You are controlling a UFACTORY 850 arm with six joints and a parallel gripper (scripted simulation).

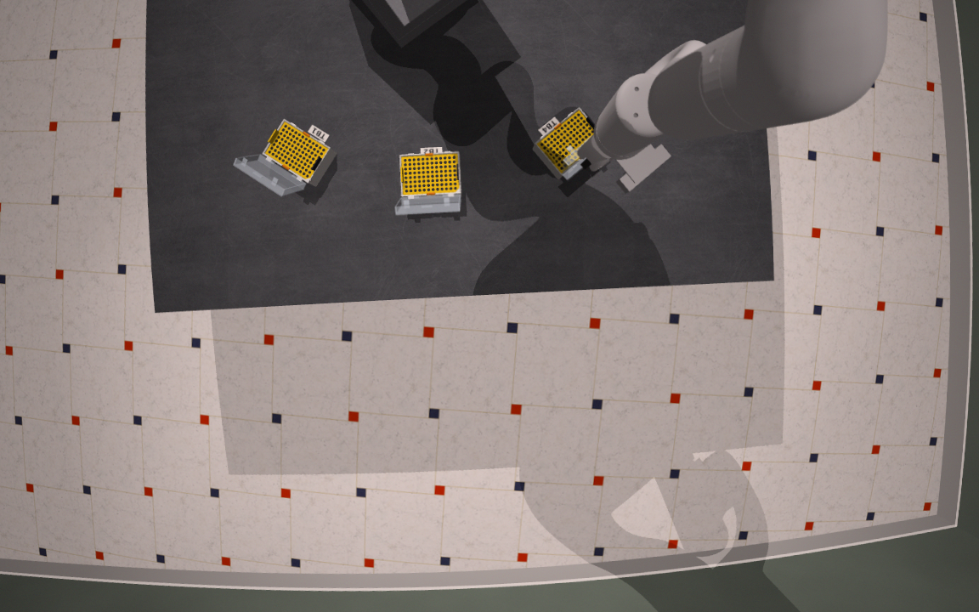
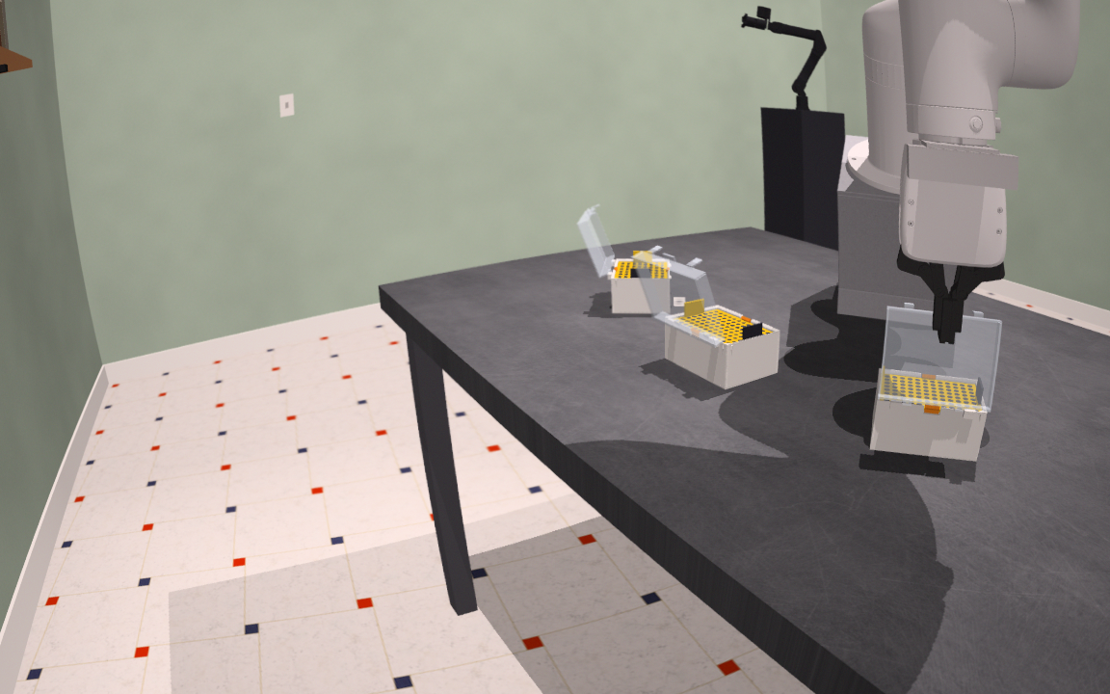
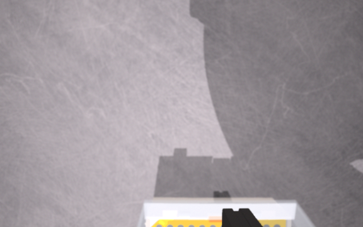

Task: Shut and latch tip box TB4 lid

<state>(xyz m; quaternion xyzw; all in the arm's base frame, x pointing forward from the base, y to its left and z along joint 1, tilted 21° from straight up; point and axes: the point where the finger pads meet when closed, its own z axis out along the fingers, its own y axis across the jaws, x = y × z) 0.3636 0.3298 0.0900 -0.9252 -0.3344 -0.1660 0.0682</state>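
Now: the clear lid 5 cm below my hand, 2 cm behind it and 1 cm to the right of it. Also, from my hand: tip box (8 cm below, 5 cm behind, 4 cm to the right); label (15 cm below, 9 cm behind, 8 cm to the right).
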